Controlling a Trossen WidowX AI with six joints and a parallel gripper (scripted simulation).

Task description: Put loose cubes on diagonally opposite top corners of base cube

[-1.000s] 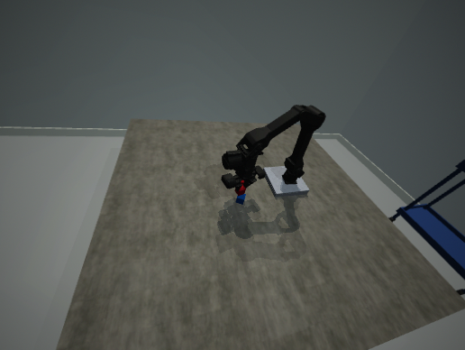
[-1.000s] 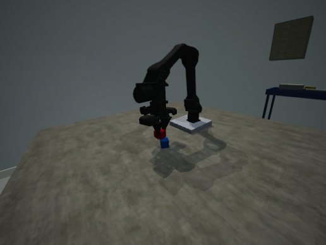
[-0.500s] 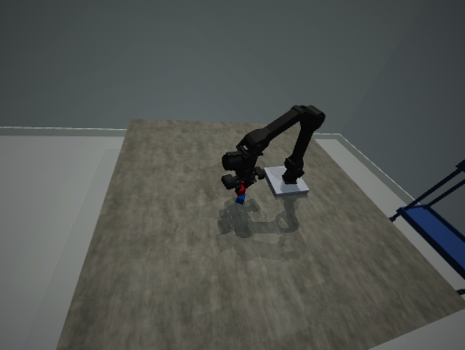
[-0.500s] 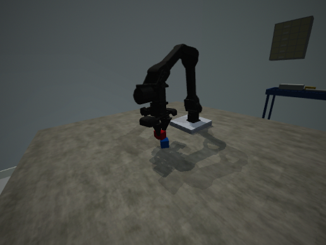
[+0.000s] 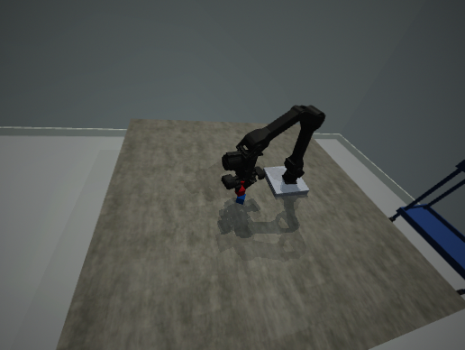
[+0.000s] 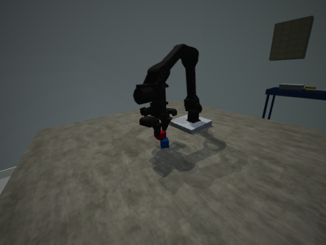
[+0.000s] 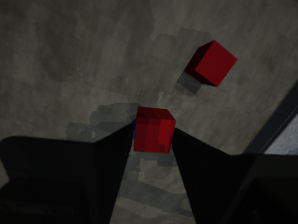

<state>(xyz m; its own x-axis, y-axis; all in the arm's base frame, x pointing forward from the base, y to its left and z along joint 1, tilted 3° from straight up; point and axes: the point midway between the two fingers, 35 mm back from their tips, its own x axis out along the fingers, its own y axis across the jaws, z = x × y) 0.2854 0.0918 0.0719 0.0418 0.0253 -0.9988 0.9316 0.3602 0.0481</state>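
My gripper tip is 10 mm past the blue cube, 20 mm to the right of it and 40 mm above it.
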